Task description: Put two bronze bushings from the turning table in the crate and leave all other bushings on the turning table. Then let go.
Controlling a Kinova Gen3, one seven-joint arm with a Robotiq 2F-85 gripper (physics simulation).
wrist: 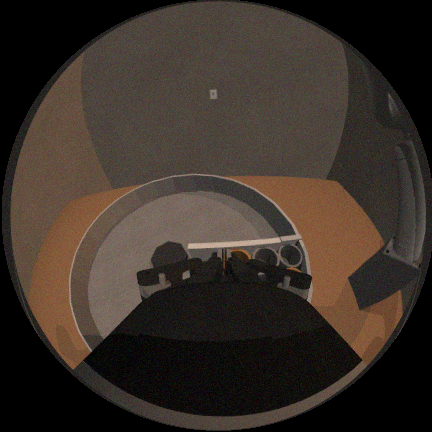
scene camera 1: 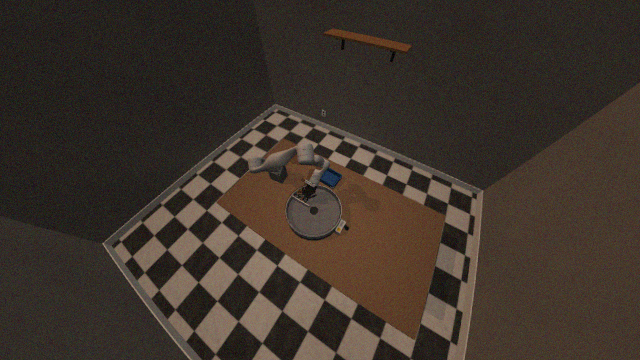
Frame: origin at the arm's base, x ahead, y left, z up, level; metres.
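Where they show: gripper, fingertip midpoint: [wrist: 223,255] [scene camera 1: 304,201].
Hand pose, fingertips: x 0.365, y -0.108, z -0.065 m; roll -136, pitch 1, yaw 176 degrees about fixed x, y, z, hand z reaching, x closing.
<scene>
After its pixels a point has its place.
The turning table [scene camera 1: 322,225] @(y -0.184, x 0.574, z -0.103 m) [wrist: 145,220] @(y -0.211, x 0.537, z -0.103 m) is a round grey disc with a raised rim. My gripper [scene camera 1: 303,197] @(y -0.108, x 0.365, z -0.065 m) [wrist: 223,255] @(y -0.108, x 0.365, z -0.065 m) is low over its edge area, beside a pale bar. Its fingertips are nearly together, with a thin bronze sliver between them. They look shut on the wall of a bronze bushing [wrist: 241,252] @(y -0.112, x 0.340, z -0.068 m), whose ring shows just right of the tips in the wrist view. Two grey bushings [wrist: 278,256] @(y -0.099, x 0.291, z -0.065 m) [wrist: 301,256] @(y -0.093, x 0.254, z -0.065 m) stand further right. Part of another bronze bushing [wrist: 293,270] shows behind the right finger. The blue crate [scene camera 1: 330,177] @(y 0.247, x 0.390, z -0.151 m) stands behind the turning table; its contents are too small to tell.
The pale bar [scene camera 1: 301,200] @(y -0.114, x 0.337, z -0.069 m) [wrist: 240,244] @(y -0.120, x 0.342, z -0.059 m) runs inward from the turning table's rim, alongside the bushings. A small white box [scene camera 1: 340,226] @(y -0.120, x 0.690, z -0.099 m) with a dark end sits against the rim. The arm's grey base [scene camera 1: 278,174] @(y -0.037, x 0.047, z -0.033 m) [wrist: 382,275] @(y 0.002, x 0.059, z -0.061 m) stands on the brown surface.
</scene>
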